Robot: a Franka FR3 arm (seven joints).
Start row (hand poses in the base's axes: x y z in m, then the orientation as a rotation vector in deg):
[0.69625 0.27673 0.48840 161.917 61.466 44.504]
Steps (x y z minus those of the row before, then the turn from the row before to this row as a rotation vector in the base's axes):
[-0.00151 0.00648 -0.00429 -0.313 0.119 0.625]
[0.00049 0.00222 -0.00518 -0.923 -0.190 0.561]
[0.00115 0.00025 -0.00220 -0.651 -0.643 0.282]
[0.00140 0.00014 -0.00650 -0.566 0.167 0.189]
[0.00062 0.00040 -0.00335 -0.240 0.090 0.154]
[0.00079 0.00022 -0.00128 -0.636 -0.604 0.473]
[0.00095 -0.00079 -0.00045 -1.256 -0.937 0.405]
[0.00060 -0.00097 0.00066 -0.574 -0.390 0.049]
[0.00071 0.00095 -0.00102 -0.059 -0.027 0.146]
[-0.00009 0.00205 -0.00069 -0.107 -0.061 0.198]
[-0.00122 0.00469 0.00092 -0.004 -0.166 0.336]
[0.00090 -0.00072 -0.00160 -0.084 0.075 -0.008]
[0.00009 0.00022 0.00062 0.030 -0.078 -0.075]
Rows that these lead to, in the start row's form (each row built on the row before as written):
[0.69474 0.28321 0.48411 161.543 62.442 44.156]
[0.69523 0.28543 0.47893 160.469 63.317 43.745]
[0.69638 0.28568 0.47673 159.395 63.681 44.112]
[0.69778 0.28582 0.47023 158.984 64.027 43.477]
[0.69840 0.28622 0.46688 158.796 64.285 43.191]
[0.69919 0.28644 0.46560 157.693 64.914 43.532]
[0.70014 0.28565 0.46515 155.878 65.411 43.805]
[0.70074 0.28468 0.46581 155.125 65.443 43.860]
[0.70145 0.28563 0.46479 155.005 65.652 43.868]
[0.70136 0.28768 0.46410 154.803 65.932 43.889]
[0.70014 0.29237 0.46502 154.560 66.380 44.142]
[0.70104 0.29165 0.46342 154.547 66.391 43.980]
[0.70113 0.29187 0.46404 154.545 66.264 44.091]

